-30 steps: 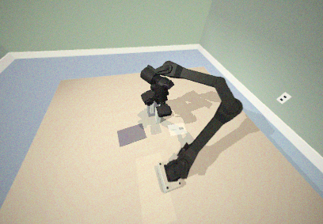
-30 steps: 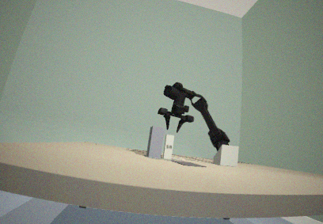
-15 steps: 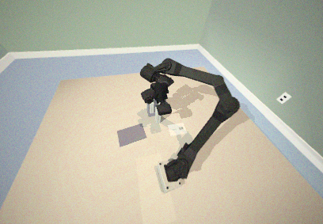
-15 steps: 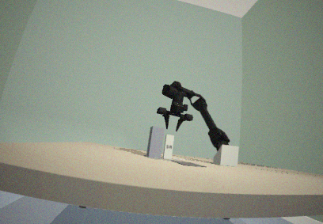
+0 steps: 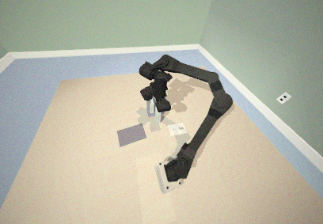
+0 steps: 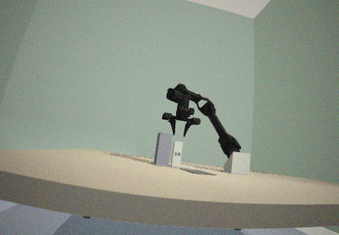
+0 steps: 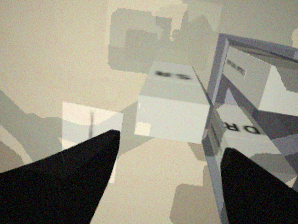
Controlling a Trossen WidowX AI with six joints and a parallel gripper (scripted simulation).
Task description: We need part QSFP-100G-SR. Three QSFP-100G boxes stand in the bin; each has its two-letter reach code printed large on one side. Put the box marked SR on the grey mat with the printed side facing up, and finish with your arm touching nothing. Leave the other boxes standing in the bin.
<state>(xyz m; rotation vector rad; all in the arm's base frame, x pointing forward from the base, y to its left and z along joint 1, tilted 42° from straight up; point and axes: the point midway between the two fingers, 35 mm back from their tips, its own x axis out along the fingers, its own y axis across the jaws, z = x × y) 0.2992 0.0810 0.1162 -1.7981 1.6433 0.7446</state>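
My gripper tip is now 10 mm to the right of the white box marked SR and 90 mm above it. From my gripper tip the other things lie so: grey mat: 60 mm behind, 170 mm to the left, 150 mm below; white card: 90 mm behind, 100 mm to the right, 150 mm below.
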